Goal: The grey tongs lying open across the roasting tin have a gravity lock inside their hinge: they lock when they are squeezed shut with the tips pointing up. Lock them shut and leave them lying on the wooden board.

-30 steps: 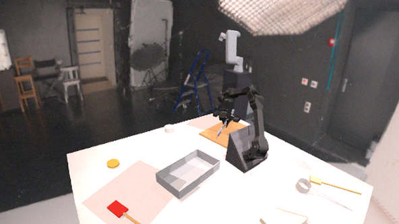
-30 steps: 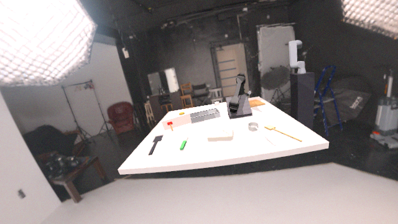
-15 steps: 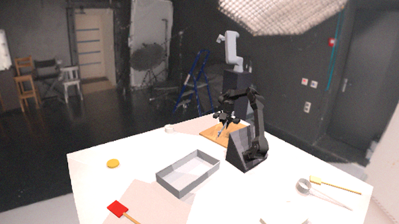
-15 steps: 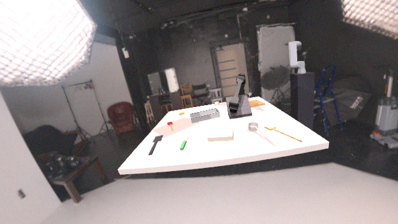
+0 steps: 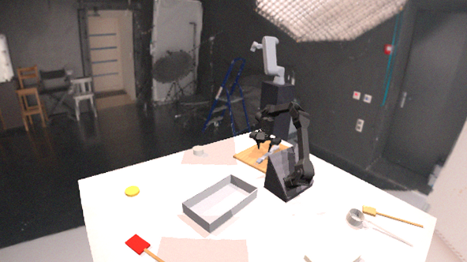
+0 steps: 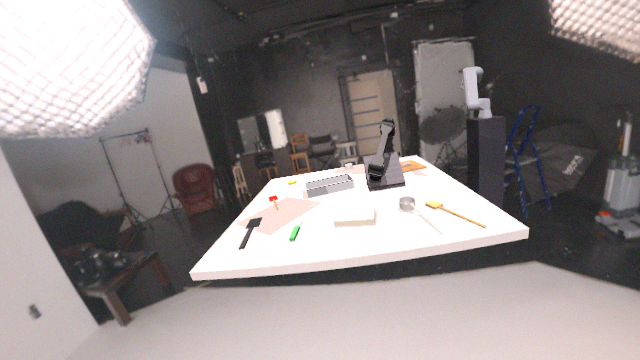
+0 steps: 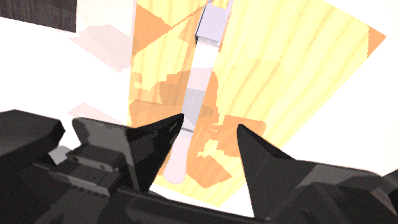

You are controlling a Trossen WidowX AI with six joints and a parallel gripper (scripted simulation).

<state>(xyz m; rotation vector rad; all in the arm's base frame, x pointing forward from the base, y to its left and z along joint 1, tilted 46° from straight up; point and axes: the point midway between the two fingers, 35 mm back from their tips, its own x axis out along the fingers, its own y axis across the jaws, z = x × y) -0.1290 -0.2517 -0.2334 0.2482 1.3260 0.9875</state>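
Right now my gripper tip is 40 mm past the wooden board, 10 mm to the left of it and 40 mm above it. Also, from my gripper tip: yellow disc 770 mm ahead, 20 mm to the right, 30 mm below; then beige block 260 mm ahead, 710 mm to the left, 30 mm below; then grey roasting tin 440 mm ahead, 240 mm to the left, 20 mm below.
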